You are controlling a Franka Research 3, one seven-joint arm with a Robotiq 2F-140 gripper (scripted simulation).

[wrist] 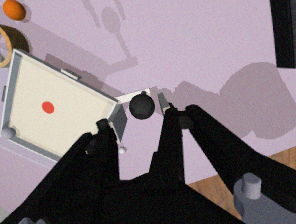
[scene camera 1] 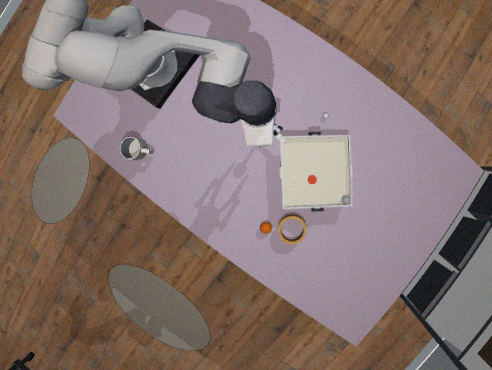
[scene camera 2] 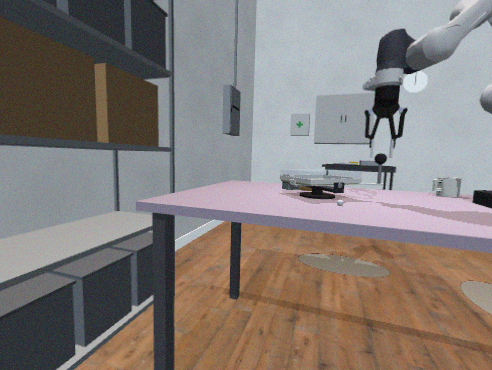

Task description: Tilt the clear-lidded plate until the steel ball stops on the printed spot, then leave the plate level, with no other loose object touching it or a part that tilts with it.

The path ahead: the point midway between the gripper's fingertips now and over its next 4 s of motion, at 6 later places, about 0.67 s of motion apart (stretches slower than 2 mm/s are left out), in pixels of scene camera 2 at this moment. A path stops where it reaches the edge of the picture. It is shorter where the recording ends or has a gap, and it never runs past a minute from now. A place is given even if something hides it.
My gripper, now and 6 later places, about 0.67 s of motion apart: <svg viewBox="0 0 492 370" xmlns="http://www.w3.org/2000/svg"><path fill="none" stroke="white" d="M380 157L380 160L380 165L380 167L379 168L380 169L380 170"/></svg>
